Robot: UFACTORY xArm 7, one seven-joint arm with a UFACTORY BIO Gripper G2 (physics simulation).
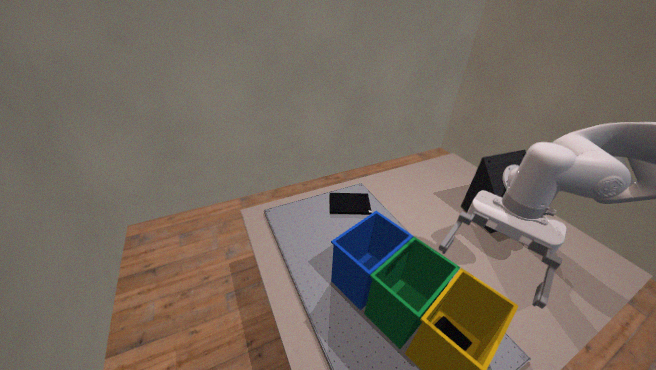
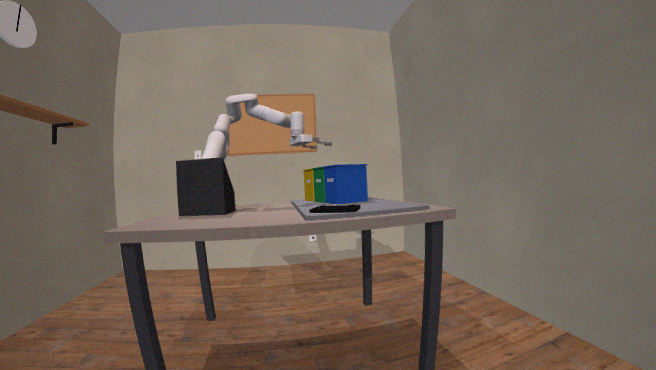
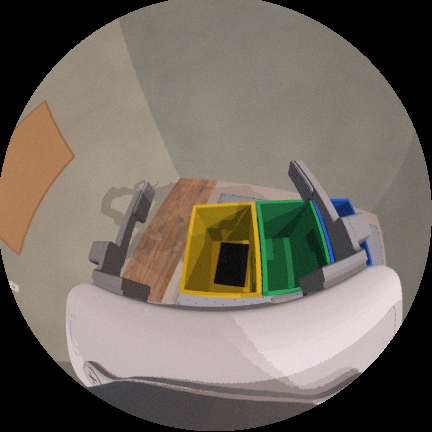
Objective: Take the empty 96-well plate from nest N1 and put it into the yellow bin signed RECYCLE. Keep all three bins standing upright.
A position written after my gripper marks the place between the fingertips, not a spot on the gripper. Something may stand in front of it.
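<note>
There is a blue bin [image 1: 358, 252] here, and I also find the blue bin [image 2: 347, 183] in a second place. I see a green bin [image 1: 403, 288], which is again the green bin [image 3: 291, 243], while a yellow bin [image 3: 210, 224] and a black 96-well plate [image 3: 231, 264] are in the scene as well. A black nest [image 1: 348, 203] is here too. As for my gripper [image 1: 486, 275], I can see it in image 3 also, my gripper [image 3: 217, 173].
</note>
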